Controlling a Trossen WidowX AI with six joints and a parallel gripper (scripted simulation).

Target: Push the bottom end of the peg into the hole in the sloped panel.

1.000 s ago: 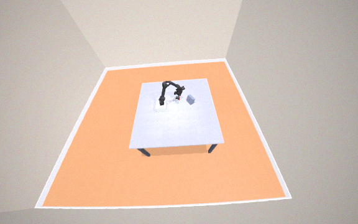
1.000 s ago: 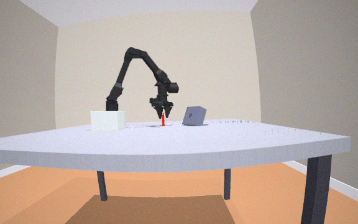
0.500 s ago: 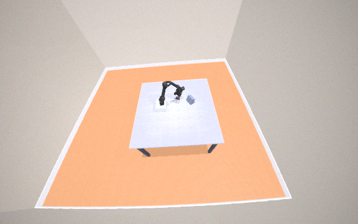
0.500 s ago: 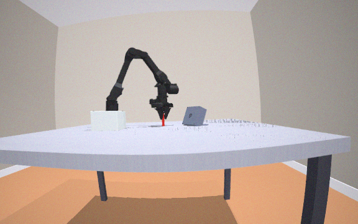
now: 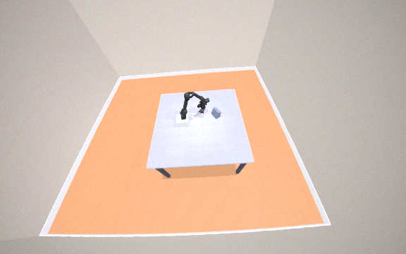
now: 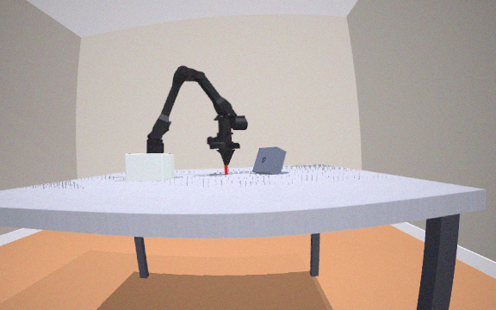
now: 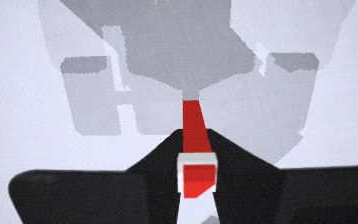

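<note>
Now: gripper tip 180 mm short of the grey sloped panel, 70 mm to the left of it and 10 mm below it. From my gripper tip the other things lie so: red peg (20 mm above).
</note>
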